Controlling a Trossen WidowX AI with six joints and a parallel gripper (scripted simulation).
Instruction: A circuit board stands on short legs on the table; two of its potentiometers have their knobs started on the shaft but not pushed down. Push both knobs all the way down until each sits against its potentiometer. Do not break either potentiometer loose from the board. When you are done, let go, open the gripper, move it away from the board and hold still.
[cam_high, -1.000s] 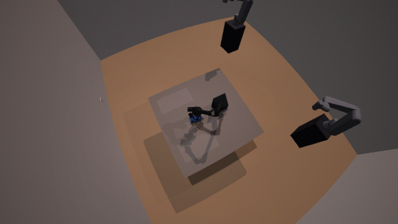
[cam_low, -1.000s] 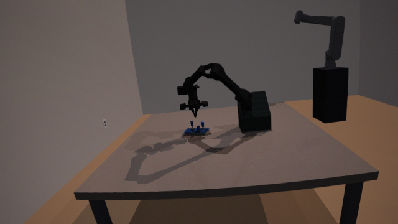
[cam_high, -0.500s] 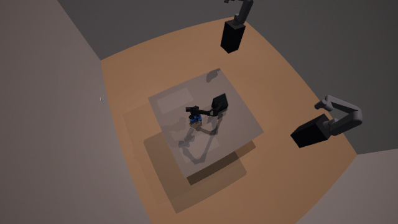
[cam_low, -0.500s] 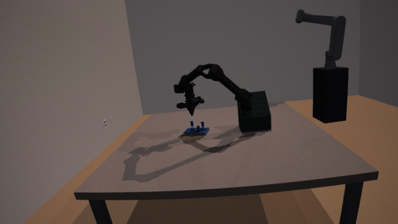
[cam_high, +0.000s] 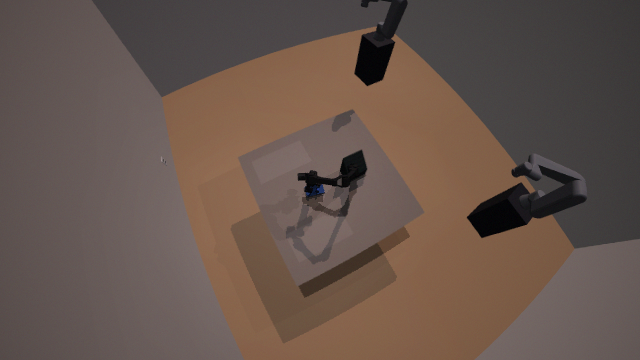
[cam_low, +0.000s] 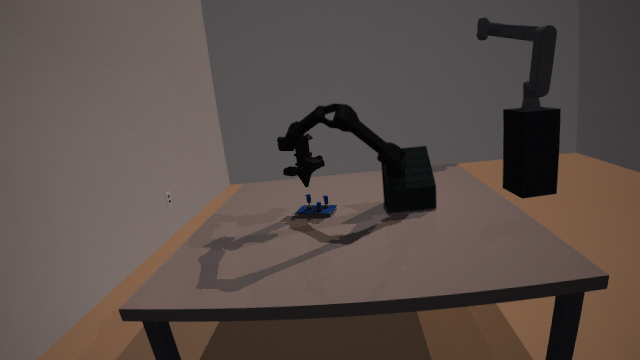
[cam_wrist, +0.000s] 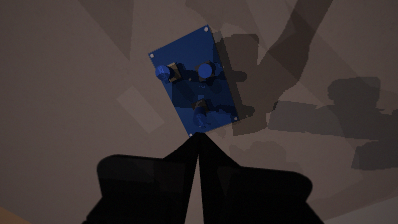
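Now: gripper tip 5 cm above the knob.
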